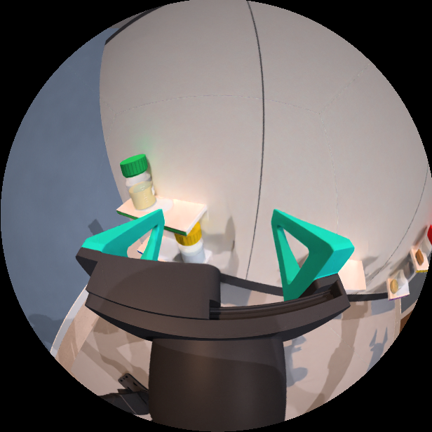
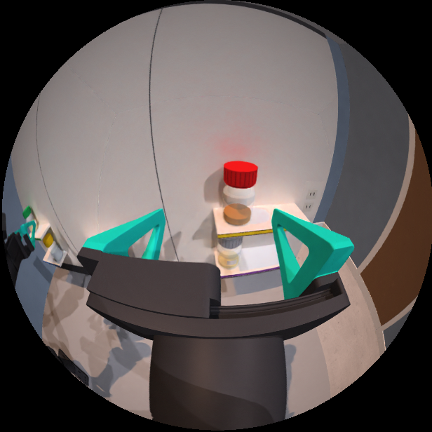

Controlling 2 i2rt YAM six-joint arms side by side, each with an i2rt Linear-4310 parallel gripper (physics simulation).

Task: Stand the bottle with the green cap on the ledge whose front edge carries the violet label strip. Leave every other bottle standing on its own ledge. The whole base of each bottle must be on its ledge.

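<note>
The bottle with the green cap [image 1: 141, 190] [image 2: 27, 213] stands upright at the left end of the upper left ledge [image 1: 186, 214], whose front strip is green. The violet-strip ledge [image 2: 259, 258] is the lower right one. A grey-capped bottle [image 2: 230, 250] stands on its left part, and its right part is bare. A red-capped bottle [image 2: 240, 187] stands on the yellow-strip ledge [image 2: 257, 215] above. A yellow-capped bottle [image 1: 190, 242] stands below the green-strip ledge. My left gripper [image 1: 217, 215] is open and empty, right of the green-capped bottle. My right gripper [image 2: 218, 214] is open and empty before the right ledges.
Another pale ledge [image 1: 356, 276] shows partly behind the left gripper's right finger. The ledges are mounted on a grey wall [image 1: 200, 65] [image 2: 225, 65]. The yellow-strip ledge overhangs the violet-strip one. Wall sockets [image 2: 310, 199] are right of the red-capped bottle.
</note>
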